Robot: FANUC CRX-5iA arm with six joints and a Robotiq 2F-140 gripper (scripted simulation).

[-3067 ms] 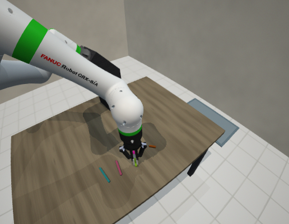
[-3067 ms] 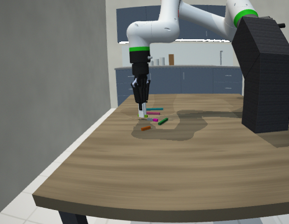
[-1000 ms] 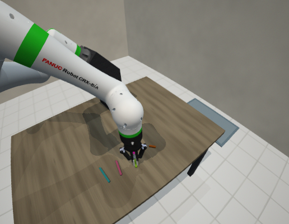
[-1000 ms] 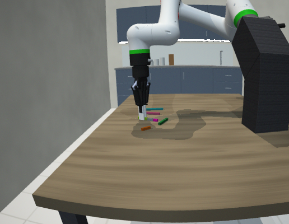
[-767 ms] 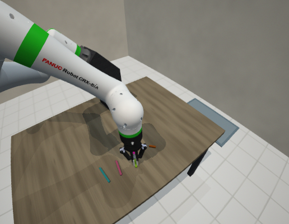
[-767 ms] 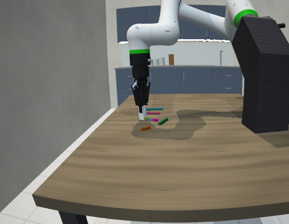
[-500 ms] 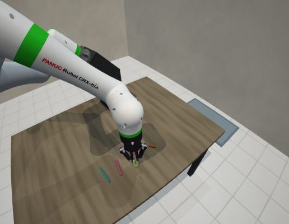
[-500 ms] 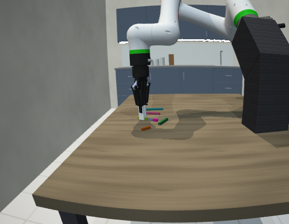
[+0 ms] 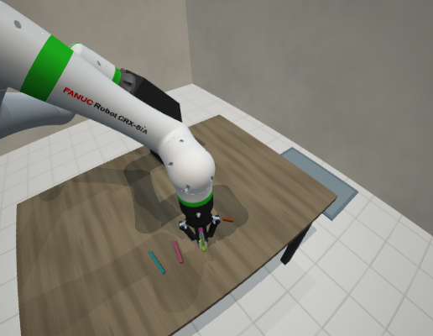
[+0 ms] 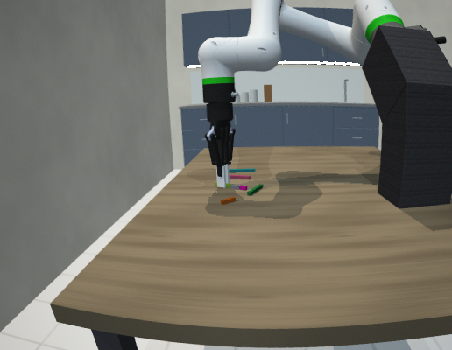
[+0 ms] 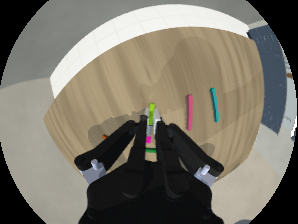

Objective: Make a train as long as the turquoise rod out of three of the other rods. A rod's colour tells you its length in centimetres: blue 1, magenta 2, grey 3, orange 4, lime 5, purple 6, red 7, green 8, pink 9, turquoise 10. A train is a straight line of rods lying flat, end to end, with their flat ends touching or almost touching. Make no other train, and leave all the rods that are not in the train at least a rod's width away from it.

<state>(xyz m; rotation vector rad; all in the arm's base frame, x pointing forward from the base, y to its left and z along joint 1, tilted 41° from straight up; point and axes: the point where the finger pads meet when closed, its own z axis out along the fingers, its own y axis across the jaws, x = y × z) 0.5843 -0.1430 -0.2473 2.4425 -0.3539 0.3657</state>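
Now: hand 3 cm above the lime rod. The rest, counted from my hand: magenta rod 6 cm behind, 2 cm to the left, 3 cm below; pink rod 2 cm behind, 9 cm to the right, 3 cm below; grey rod 4 cm behind, 1 cm to the left, 3 cm below.
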